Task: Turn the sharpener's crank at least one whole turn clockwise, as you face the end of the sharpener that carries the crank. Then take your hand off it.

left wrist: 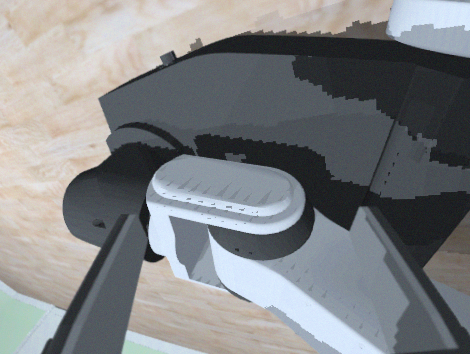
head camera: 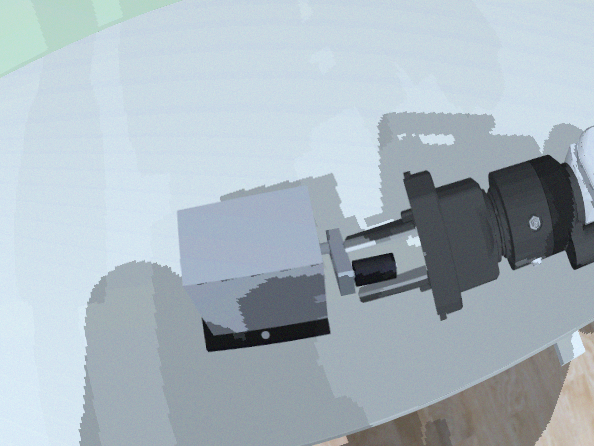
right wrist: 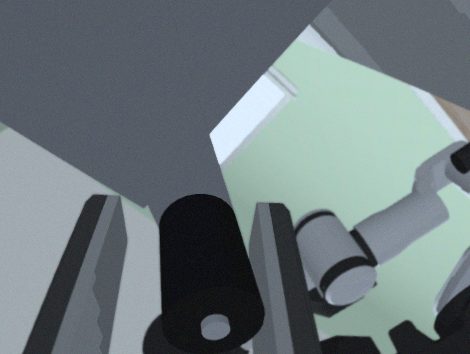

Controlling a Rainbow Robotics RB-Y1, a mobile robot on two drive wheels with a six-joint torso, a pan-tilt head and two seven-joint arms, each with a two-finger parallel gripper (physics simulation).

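Places are measured from the robot's base along level axes (x right, y ahead, z up), in centimetres.
Pixels of known places: left gripper, fingertip midpoint: (left wrist: 248,224); right gripper, fingertip midpoint: (head camera: 352,270) (right wrist: 188,221).
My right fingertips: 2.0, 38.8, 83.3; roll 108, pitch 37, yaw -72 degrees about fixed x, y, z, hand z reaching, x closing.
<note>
For each thing: its middle in the pictures, then the offset to it from my right fingertips, as dx, dy, dz. "spot": a spot on its surface instead. Level surfaces: height alone.
- grey box-shaped sharpener, surface spot: (head camera: 247,240) spot: -8.3, +2.4, +1.7
- black cylindrical handle, surface spot: (right wrist: 205,250) (head camera: 379,264) spot: +2.3, +0.8, -0.9
- pale table, its level: dz -11.1
- Wood floor, its level: dz -83.1
The grey box-shaped sharpener (head camera: 247,240) stands on the table with a black base strip. Its flat grey crank arm (head camera: 340,262) is on the right side in the head camera, and the arm's lower end carries a black cylindrical handle (head camera: 375,269) (right wrist: 205,250). My right gripper (head camera: 354,270) (right wrist: 188,221) is partly open around the handle, with one finger on each side. In the right wrist view a gap shows on the left of the handle, and the right finger is close to it. My left gripper (left wrist: 248,224) is wide open and empty, away from the sharpener.
The pale table (head camera: 200,125) has a curved edge at the lower right of the head camera. Wood floor (head camera: 500,390) (left wrist: 50,75) shows past it. Dark and white robot body parts (left wrist: 250,90) lie beyond my left fingers. Grey arm-like parts (right wrist: 400,225) show at the right in the right wrist view.
</note>
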